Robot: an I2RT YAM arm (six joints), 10 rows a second.
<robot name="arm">
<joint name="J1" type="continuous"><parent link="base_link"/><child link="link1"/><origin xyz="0.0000 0.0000 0.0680" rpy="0.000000 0.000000 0.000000"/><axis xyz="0 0 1"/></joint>
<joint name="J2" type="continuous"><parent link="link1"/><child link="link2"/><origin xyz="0.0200 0.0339 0.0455" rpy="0.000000 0.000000 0.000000"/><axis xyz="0 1 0"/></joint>
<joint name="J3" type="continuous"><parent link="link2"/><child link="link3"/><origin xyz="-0.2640 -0.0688 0.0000" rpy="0.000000 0.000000 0.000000"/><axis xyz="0 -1 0"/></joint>
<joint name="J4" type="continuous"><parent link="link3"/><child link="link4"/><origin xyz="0.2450 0.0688 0.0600" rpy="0.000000 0.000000 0.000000"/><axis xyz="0 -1 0"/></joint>
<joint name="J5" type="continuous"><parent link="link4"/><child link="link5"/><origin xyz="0.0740 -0.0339 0.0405" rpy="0.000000 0.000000 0.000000"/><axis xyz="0 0 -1"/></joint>
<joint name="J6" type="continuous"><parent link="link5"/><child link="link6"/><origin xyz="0.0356 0.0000 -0.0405" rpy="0.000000 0.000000 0.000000"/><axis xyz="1 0 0"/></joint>
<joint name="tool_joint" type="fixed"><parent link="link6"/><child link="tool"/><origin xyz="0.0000 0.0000 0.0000" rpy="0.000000 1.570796 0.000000"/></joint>
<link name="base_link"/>
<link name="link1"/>
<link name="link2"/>
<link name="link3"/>
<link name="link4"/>
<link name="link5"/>
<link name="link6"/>
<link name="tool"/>
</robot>
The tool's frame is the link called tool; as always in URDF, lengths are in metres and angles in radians. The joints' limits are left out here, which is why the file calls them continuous.
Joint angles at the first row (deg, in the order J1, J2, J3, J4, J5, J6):
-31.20 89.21 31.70 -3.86 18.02 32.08
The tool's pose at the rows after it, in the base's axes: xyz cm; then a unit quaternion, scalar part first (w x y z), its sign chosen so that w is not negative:
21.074, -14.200, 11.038, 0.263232, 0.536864, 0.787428, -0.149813
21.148, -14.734, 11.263, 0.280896, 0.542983, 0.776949, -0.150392
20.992, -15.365, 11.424, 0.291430, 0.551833, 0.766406, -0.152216
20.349, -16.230, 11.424, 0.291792, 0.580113, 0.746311, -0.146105
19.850, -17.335, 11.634, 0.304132, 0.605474, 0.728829, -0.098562
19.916, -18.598, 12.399, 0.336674, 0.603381, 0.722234, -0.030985
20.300, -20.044, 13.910, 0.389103, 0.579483, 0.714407, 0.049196
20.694, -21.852, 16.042, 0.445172, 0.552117, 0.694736, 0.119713
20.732, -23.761, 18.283, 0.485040, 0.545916, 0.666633, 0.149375
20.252, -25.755, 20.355, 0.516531, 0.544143, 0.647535, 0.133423
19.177, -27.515, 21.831, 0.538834, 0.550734, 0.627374, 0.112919
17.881, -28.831, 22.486, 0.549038, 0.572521, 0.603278, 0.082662
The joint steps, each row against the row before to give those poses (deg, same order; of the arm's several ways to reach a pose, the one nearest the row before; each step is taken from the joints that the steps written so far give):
-0.29 0.02 0.00 2.21 0.02 -0.01
-0.93 0.00 0.00 2.27 -0.08 0.03
-1.38 0.00 0.03 1.47 -0.14 0.02
-2.49 -0.02 0.00 0.04 -0.89 1.99
-3.39 -0.11 0.35 0.81 -6.14 2.14
-3.17 -0.09 1.13 2.36 -9.34 0.13
-3.04 -0.30 1.88 3.63 -11.54 0.04
-3.06 0.00 3.06 3.71 -10.55 1.75
-2.73 0.00 3.74 1.69 -4.86 2.93
-2.86 0.00 3.85 0.02 -0.43 0.00
-3.24 -0.01 2.66 0.00 0.06 0.02
-2.82 0.03 1.23 0.02 2.30 0.51

